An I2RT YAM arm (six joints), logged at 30 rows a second.
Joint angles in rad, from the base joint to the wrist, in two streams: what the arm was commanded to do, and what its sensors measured. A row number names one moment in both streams.
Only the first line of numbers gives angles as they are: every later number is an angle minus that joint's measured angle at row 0.
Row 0, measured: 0.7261, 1.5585, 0.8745, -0.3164, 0.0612, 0.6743
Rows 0 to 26, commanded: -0.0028, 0.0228, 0.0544, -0.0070, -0.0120, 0.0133; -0.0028, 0.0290, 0.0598, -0.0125, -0.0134, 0.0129; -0.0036, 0.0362, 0.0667, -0.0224, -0.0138, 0.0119; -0.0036, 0.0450, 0.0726, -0.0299, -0.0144, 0.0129; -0.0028, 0.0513, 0.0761, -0.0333, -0.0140, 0.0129; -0.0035, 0.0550, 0.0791, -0.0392, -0.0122, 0.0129; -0.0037, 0.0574, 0.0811, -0.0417, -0.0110, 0.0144; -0.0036, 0.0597, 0.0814, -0.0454, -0.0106, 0.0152; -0.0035, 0.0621, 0.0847, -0.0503, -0.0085, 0.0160; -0.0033, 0.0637, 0.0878, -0.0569, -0.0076, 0.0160; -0.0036, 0.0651, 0.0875, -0.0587, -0.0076, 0.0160; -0.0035, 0.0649, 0.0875, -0.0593, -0.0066, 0.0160; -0.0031, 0.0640, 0.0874, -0.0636, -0.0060, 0.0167; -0.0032, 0.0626, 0.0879, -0.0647, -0.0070, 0.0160; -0.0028, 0.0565, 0.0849, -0.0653, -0.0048, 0.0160; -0.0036, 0.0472, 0.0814, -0.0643, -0.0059, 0.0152; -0.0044, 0.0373, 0.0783, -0.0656, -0.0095, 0.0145; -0.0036, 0.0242, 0.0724, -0.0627, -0.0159, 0.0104; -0.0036, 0.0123, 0.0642, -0.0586, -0.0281, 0.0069; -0.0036, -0.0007, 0.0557, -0.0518, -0.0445, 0.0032; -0.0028, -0.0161, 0.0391, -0.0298, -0.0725, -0.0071; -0.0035, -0.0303, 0.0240, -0.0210, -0.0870, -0.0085; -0.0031, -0.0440, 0.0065, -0.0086, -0.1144, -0.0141; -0.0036, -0.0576, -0.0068, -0.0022, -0.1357, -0.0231; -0.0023, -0.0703, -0.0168, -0.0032, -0.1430, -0.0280; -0.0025, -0.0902, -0.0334, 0.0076, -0.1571, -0.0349; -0.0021, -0.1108, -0.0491, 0.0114, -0.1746, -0.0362
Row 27, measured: 0.0000, -0.0591, 0.0016, -0.0046, -0.1083, -0.0069
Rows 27 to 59, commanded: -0.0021, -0.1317, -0.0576, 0.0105, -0.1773, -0.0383; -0.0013, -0.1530, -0.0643, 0.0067, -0.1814, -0.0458; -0.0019, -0.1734, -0.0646, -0.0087, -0.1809, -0.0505; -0.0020, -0.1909, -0.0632, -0.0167, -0.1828, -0.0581; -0.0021, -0.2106, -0.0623, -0.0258, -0.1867, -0.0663; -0.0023, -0.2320, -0.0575, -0.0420, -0.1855, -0.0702; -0.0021, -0.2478, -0.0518, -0.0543, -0.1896, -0.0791; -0.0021, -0.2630, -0.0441, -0.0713, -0.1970, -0.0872; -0.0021, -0.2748, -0.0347, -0.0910, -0.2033, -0.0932; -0.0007, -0.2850, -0.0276, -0.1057, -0.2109, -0.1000; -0.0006, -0.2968, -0.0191, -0.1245, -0.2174, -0.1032; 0.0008, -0.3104, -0.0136, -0.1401, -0.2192, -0.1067; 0.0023, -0.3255, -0.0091, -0.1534, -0.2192, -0.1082; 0.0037, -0.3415, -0.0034, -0.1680, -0.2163, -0.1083; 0.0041, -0.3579, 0.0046, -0.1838, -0.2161, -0.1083; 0.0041, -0.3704, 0.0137, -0.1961, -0.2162, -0.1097; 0.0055, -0.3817, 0.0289, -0.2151, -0.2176, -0.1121; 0.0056, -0.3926, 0.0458, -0.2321, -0.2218, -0.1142; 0.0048, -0.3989, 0.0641, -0.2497, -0.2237, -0.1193; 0.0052, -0.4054, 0.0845, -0.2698, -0.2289, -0.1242; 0.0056, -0.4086, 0.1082, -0.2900, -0.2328, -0.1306; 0.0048, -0.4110, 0.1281, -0.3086, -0.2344, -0.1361; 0.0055, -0.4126, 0.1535, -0.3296, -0.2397, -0.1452; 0.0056, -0.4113, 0.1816, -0.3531, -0.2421, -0.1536; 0.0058, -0.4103, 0.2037, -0.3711, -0.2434, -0.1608; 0.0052, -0.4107, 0.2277, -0.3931, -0.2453, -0.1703; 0.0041, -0.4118, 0.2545, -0.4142, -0.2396, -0.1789; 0.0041, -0.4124, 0.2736, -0.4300, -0.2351, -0.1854; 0.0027, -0.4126, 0.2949, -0.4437, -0.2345, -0.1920; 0.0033, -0.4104, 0.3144, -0.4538, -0.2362, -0.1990; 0.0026, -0.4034, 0.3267, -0.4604, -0.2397, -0.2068; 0.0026, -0.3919, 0.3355, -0.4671, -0.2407, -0.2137; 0.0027, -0.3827, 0.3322, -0.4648, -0.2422, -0.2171
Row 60, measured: 0.0019, -0.3933, 0.2827, -0.4021, -0.2315, -0.1618
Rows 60 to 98, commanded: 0.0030, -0.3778, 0.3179, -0.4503, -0.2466, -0.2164; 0.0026, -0.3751, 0.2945, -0.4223, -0.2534, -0.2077; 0.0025, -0.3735, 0.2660, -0.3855, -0.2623, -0.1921; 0.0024, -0.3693, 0.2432, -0.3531, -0.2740, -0.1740; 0.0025, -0.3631, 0.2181, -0.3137, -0.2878, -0.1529; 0.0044, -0.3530, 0.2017, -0.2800, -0.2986, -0.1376; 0.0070, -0.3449, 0.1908, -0.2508, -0.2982, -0.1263; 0.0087, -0.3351, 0.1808, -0.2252, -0.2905, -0.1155; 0.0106, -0.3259, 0.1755, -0.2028, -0.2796, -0.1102; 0.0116, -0.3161, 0.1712, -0.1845, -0.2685, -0.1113; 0.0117, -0.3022, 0.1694, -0.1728, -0.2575, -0.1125; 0.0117, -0.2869, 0.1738, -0.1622, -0.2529, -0.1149; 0.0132, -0.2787, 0.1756, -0.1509, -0.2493, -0.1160; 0.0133, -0.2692, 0.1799, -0.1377, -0.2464, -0.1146; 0.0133, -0.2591, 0.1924, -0.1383, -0.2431, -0.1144; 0.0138, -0.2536, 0.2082, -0.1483, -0.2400, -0.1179; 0.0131, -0.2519, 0.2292, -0.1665, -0.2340, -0.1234; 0.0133, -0.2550, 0.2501, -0.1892, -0.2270, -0.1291; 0.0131, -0.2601, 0.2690, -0.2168, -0.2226, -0.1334; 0.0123, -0.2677, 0.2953, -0.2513, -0.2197, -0.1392; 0.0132, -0.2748, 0.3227, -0.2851, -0.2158, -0.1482; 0.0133, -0.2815, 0.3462, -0.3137, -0.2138, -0.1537; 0.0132, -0.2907, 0.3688, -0.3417, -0.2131, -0.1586; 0.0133, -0.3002, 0.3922, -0.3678, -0.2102, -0.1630; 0.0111, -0.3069, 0.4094, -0.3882, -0.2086, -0.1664; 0.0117, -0.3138, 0.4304, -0.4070, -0.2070, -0.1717; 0.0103, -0.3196, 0.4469, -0.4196, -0.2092, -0.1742; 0.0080, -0.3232, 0.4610, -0.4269, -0.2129, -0.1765; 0.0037, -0.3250, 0.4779, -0.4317, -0.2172, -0.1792; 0.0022, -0.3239, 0.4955, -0.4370, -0.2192, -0.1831; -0.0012, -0.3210, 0.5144, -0.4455, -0.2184, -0.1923; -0.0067, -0.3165, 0.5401, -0.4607, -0.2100, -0.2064; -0.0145, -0.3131, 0.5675, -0.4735, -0.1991, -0.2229; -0.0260, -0.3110, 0.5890, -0.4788, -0.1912, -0.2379; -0.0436, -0.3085, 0.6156, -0.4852, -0.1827, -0.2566; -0.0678, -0.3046, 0.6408, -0.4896, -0.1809, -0.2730; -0.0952, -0.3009, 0.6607, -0.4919, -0.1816, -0.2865; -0.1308, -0.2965, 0.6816, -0.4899, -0.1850, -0.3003; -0.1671, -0.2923, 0.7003, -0.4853, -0.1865, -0.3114
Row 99, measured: -0.0969, -0.2994, 0.6241, -0.4628, -0.2056, -0.2381
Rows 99 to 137, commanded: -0.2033, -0.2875, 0.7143, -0.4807, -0.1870, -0.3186; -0.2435, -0.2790, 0.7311, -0.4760, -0.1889, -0.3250; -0.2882, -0.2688, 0.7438, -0.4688, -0.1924, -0.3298; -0.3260, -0.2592, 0.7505, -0.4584, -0.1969, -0.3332; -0.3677, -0.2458, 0.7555, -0.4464, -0.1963, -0.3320; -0.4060, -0.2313, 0.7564, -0.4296, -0.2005, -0.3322; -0.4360, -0.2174, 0.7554, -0.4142, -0.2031, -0.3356; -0.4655, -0.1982, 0.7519, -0.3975, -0.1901, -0.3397; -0.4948, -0.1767, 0.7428, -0.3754, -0.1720, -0.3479; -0.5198, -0.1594, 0.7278, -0.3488, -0.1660, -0.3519; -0.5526, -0.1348, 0.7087, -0.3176, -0.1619, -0.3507; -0.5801, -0.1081, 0.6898, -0.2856, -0.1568, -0.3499; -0.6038, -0.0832, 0.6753, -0.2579, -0.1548, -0.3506; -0.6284, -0.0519, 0.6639, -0.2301, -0.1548, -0.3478; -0.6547, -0.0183, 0.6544, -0.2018, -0.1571, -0.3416; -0.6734, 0.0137, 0.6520, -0.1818, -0.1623, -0.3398; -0.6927, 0.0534, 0.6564, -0.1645, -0.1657, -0.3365; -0.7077, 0.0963, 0.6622, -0.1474, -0.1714, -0.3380; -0.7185, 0.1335, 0.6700, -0.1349, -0.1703, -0.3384; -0.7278, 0.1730, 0.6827, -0.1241, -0.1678, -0.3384; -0.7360, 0.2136, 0.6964, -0.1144, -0.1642, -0.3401; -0.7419, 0.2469, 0.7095, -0.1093, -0.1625, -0.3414; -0.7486, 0.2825, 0.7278, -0.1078, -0.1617, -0.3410; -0.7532, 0.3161, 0.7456, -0.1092, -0.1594, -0.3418; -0.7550, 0.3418, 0.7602, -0.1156, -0.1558, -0.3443; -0.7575, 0.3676, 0.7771, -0.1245, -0.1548, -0.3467; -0.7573, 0.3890, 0.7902, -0.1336, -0.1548, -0.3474; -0.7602, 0.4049, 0.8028, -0.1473, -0.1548, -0.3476; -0.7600, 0.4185, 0.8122, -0.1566, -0.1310, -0.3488; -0.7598, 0.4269, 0.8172, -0.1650, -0.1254, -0.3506; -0.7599, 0.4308, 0.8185, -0.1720, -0.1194, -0.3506; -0.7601, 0.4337, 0.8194, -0.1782, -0.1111, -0.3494; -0.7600, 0.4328, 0.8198, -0.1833, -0.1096, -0.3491; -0.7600, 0.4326, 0.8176, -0.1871, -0.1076, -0.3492; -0.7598, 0.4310, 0.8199, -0.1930, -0.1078, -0.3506; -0.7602, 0.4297, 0.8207, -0.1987, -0.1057, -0.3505; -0.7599, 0.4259, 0.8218, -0.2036, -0.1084, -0.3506; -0.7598, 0.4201, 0.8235, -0.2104, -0.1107, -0.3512; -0.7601, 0.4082, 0.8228, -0.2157, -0.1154, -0.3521
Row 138, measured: -0.7580, 0.4402, 0.7821, -0.1759, -0.1293, -0.3331
